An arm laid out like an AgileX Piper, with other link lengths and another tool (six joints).
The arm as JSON. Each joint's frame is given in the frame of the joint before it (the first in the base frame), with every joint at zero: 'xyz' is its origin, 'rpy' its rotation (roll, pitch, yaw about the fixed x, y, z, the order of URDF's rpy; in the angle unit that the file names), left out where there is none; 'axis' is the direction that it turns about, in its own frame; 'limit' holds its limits. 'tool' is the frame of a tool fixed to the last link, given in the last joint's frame.
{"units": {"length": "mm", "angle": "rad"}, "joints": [
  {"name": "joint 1", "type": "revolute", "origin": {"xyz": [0.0, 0.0, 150.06]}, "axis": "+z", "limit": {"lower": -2.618, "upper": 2.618}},
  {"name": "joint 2", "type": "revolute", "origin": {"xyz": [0.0, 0.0, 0.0], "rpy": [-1.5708, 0.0, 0.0]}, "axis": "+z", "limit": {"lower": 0.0, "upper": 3.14}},
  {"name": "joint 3", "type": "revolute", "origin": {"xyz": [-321.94, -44.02, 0.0]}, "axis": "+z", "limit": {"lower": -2.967, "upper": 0.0}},
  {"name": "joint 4", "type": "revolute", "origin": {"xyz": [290.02, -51.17, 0.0], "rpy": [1.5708, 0.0, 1.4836]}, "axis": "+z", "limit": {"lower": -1.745, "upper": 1.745}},
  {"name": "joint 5", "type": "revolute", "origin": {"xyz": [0.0, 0.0, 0.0], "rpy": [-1.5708, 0.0, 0.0]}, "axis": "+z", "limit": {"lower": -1.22, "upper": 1.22}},
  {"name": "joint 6", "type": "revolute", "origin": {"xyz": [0.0, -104.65, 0.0], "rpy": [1.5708, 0.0, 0.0]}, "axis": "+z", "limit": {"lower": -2.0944, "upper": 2.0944}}
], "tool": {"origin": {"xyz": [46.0, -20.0, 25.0], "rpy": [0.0, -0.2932, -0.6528]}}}
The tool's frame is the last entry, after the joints.
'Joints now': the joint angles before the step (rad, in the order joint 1, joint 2, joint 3, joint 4, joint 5, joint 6). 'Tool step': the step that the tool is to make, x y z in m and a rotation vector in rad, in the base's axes. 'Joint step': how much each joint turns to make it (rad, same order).
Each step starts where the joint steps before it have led.
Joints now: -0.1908 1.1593 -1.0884 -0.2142 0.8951 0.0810
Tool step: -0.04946 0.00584 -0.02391 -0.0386 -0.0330 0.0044
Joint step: 0.0000 -0.1825 0.2031 -0.0397 -0.0597 0.0125
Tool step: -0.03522 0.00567 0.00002 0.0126 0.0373 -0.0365
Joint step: -0.0001 -0.0958 0.0369 -0.0042 0.1040 0.0137
